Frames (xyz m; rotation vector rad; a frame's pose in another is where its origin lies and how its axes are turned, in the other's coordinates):
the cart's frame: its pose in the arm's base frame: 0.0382 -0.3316 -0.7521 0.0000 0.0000 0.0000
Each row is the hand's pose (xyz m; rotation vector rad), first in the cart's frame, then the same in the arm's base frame.
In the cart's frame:
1: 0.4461 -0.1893 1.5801 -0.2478 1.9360 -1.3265
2: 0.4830 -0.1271 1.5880 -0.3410 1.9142 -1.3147
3: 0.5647 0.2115 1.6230 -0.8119 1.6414 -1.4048
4: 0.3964 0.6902 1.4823 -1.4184 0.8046 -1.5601
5: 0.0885 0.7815 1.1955 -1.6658 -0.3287 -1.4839
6: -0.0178 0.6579 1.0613 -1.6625 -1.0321 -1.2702
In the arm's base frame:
1: 0.4843 -0.5209 0.8280 -0.2478 1.9360 -1.3265
2: 0.5212 -0.4587 0.8359 -0.3410 1.9142 -1.3147
3: 0.6029 -0.1201 0.8709 -0.8119 1.6414 -1.4048
4: 0.4346 0.3586 0.7302 -1.4184 0.8046 -1.5601
5: 0.1267 0.4499 0.4434 -1.6658 -0.3287 -1.4839
6: 0.0204 0.3263 0.3092 -1.6625 -1.0321 -1.2702

